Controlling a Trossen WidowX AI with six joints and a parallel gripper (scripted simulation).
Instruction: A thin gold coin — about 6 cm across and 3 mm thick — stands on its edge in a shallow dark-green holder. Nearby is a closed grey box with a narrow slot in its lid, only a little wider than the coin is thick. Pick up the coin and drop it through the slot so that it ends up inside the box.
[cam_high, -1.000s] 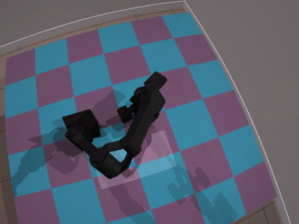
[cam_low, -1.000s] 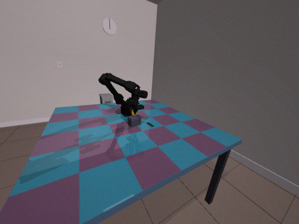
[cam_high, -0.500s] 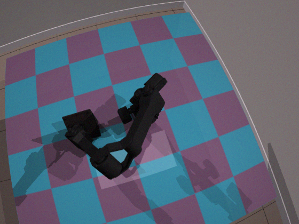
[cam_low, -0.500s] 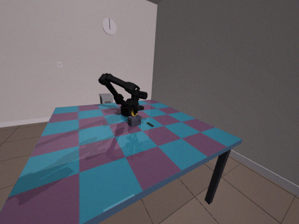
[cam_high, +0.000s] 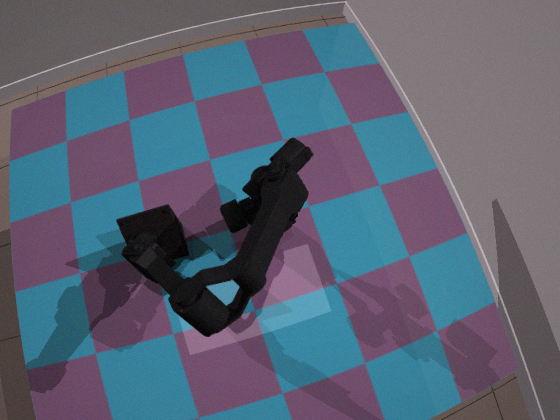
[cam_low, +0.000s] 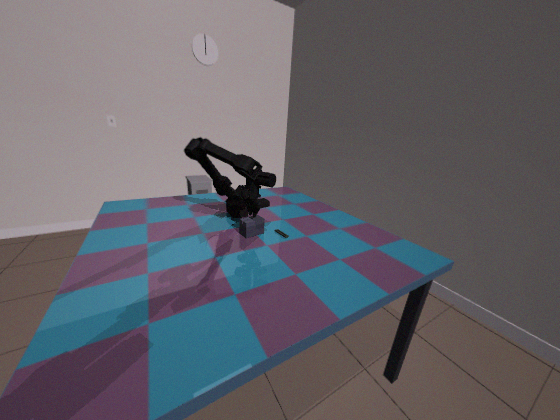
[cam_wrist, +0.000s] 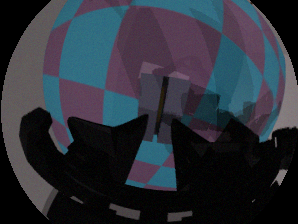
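The gold coin lies 60 mm below my gripper tip.
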